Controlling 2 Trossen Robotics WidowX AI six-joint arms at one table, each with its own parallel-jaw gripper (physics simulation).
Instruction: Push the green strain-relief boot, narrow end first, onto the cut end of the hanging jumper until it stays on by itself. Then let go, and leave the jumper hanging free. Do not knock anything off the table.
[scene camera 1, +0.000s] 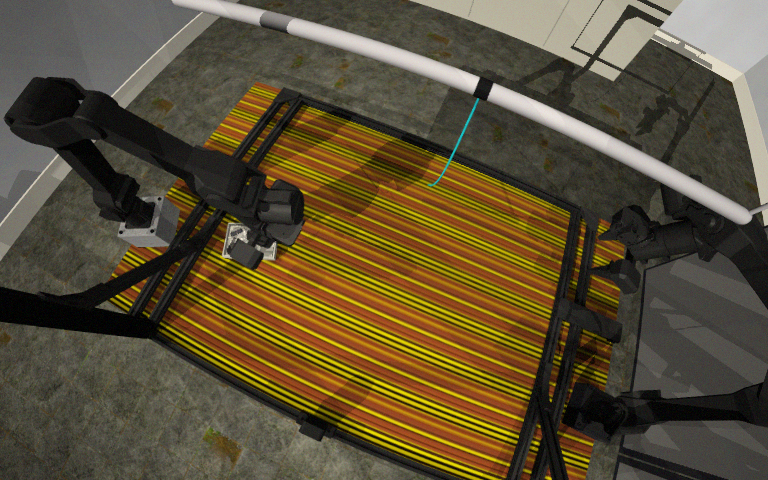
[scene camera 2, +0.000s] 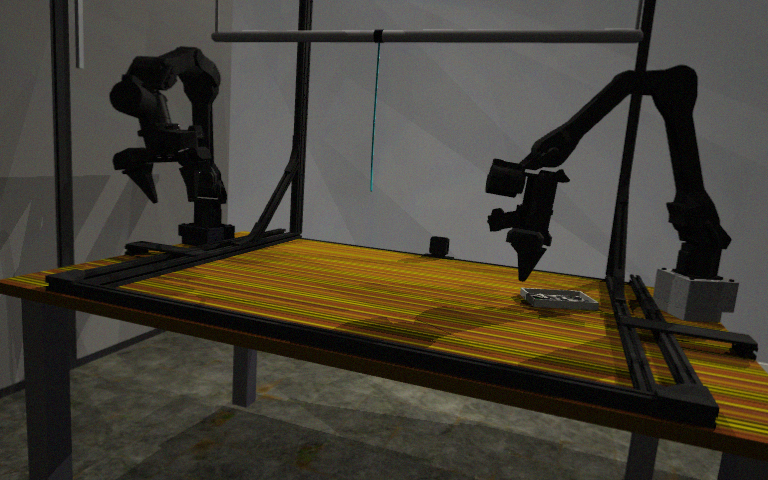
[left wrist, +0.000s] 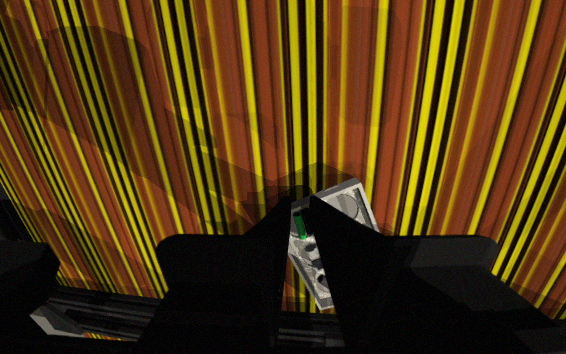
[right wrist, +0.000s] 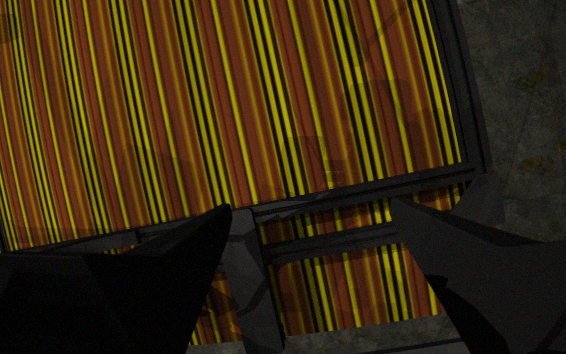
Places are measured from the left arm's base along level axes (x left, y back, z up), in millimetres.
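Where they show: left gripper, fingertip midpoint: (scene camera 2: 522, 280) (left wrist: 299, 202); right gripper, fingertip midpoint: (scene camera 1: 594, 254) (scene camera 2: 175, 200) (right wrist: 309, 208); left arm's base at its link origin: (scene camera 1: 140, 215) (scene camera 2: 696, 275); right arm's base at its link origin: (scene camera 1: 599, 413) (scene camera 2: 207, 225).
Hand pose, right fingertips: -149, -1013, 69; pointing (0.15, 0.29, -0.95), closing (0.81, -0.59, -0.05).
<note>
Things, the pixels of their centre, and the offset from my right fingertips, as dx, dy, dz. "spot": a spot on its surface instead.
- green strain-relief boot at the middle of its body: (left wrist: 299, 225) +123, +717, -140
- small grey parts tray at the middle of its body: (left wrist: 335, 251) (scene camera 2: 558, 298) (scene camera 1: 251, 241) +105, +758, -139
- teal jumper at a spot on its surface: (scene camera 1: 459, 142) spot: +95, +369, +231
- white rod at a spot on its surface: (scene camera 1: 382, 50) (scene camera 2: 444, 32) spot: +141, +476, +331
- small black block at a spot on its surface: (scene camera 1: 312, 427) (scene camera 2: 440, 237) spot: -295, +604, -91
The green strain-relief boot (left wrist: 299, 225) lies in a small grey parts tray (left wrist: 348, 187) (scene camera 1: 233, 234) (scene camera 2: 559, 308) near the table's left edge in scene camera 1. My left gripper (left wrist: 299, 202) (scene camera 2: 525, 276) (scene camera 1: 246, 254) hangs a little above the tray, pointing down, fingers almost together with nothing between them; the boot shows through the narrow gap. The teal jumper (scene camera 1: 459, 142) (scene camera 2: 374, 119) hangs from a white rod (scene camera 1: 382, 50) (scene camera 2: 454, 36), with its cut end (scene camera 1: 430, 184) (scene camera 2: 371, 190) free above the table. My right gripper (right wrist: 309, 208) is wide open and empty over its own mount.
The striped table has a black frame (scene camera 1: 563, 267) around it and an upright post (scene camera 2: 301, 119). A small black block (scene camera 2: 439, 246) (scene camera 1: 312, 427) sits on the table's edge. A grey box (scene camera 1: 160, 221) stands beside the left arm's base. The tray also holds several small grey parts.
</note>
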